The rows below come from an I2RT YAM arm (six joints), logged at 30 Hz.
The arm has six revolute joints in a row. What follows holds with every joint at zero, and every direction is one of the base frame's.
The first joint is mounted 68 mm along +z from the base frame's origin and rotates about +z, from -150 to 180 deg.
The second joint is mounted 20 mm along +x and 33.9 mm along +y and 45.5 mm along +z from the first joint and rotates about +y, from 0 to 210 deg.
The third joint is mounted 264 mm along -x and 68.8 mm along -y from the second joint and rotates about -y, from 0 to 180 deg.
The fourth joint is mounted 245 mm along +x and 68.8 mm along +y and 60 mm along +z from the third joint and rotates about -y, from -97 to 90 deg.
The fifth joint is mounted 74 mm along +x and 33.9 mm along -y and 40.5 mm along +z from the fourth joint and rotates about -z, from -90 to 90 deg.
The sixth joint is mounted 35.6 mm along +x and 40.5 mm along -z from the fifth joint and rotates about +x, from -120 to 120 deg.
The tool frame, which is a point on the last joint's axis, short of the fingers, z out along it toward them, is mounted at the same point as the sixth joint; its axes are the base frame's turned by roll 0, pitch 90 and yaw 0 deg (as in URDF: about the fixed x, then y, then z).
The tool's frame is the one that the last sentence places.
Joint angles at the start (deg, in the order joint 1, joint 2, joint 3, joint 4, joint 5, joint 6):
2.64, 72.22, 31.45, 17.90, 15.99, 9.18
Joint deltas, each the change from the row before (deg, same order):
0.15, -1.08, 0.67, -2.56, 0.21, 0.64
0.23, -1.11, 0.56, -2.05, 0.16, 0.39
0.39, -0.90, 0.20, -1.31, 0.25, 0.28
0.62, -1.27, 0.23, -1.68, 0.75, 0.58
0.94, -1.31, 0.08, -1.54, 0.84, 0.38
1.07, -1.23, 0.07, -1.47, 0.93, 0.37
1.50, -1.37, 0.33, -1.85, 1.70, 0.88
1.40, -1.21, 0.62, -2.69, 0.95, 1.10
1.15, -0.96, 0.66, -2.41, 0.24, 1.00
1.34, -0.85, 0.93, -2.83, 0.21, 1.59
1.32, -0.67, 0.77, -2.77, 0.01, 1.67
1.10, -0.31, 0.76, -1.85, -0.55, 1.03
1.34, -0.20, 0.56, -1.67, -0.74, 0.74
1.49, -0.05, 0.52, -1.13, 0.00, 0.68
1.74, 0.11, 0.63, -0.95, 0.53, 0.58
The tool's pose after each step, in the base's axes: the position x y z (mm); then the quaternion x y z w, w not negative. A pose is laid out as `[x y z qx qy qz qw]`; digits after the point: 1 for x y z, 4 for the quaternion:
[262.0 2.8 212.2 0.1277 0.8225 -0.0578 0.5512]
[259.9 3.7 216.6 0.1293 0.8239 -0.0565 0.5488]
[257.7 5.2 219.3 0.1296 0.8247 -0.0555 0.5477]
[254.4 7.3 223.0 0.1326 0.8246 -0.0555 0.5472]
[250.6 10.6 226.2 0.1323 0.8248 -0.0556 0.5470]
[246.8 14.4 229.1 0.1313 0.8250 -0.0558 0.5468]
[242.6 19.3 233.4 0.1345 0.8239 -0.0571 0.5476]
[238.5 24.2 237.3 0.1356 0.8268 -0.0540 0.5433]
[235.2 28.3 240.9 0.1346 0.8302 -0.0474 0.5389]
[231.8 33.1 244.9 0.1361 0.8343 -0.0379 0.5329]
[228.4 37.9 247.5 0.1370 0.8398 -0.0278 0.5246]
[226.5 42.3 250.1 0.1332 0.8442 -0.0163 0.5190]
[224.3 47.7 251.4 0.1245 0.8500 -0.0041 0.5119]
[222.6 53.4 252.8 0.1178 0.8532 0.0038 0.5080]
[221.2 59.9 254.7 0.1108 0.8554 0.0088 0.5059]

